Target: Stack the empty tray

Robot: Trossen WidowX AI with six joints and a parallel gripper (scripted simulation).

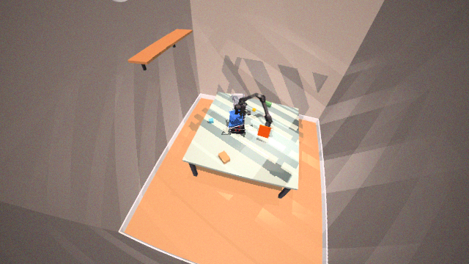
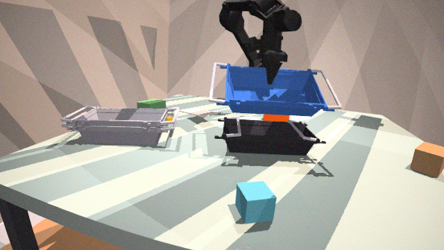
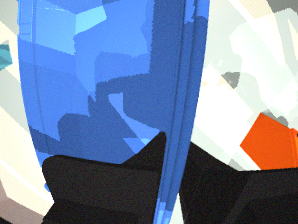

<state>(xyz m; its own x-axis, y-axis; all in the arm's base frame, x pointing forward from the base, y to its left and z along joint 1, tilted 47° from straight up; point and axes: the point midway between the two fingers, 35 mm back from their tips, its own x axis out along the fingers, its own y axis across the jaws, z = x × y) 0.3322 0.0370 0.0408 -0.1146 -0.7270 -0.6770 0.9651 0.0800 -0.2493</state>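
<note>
The blue tray lies 8 cm ahead of my gripper tip and 2 cm to the left of it. Also, from my gripper tip: orange block (7 cm ahead, 51 cm to the left, 15 cm below); then green block (27 cm behind, 56 cm to the right, 16 cm below); then cyan cube (40 cm ahead, 3 cm to the left, 16 cm below).
</note>
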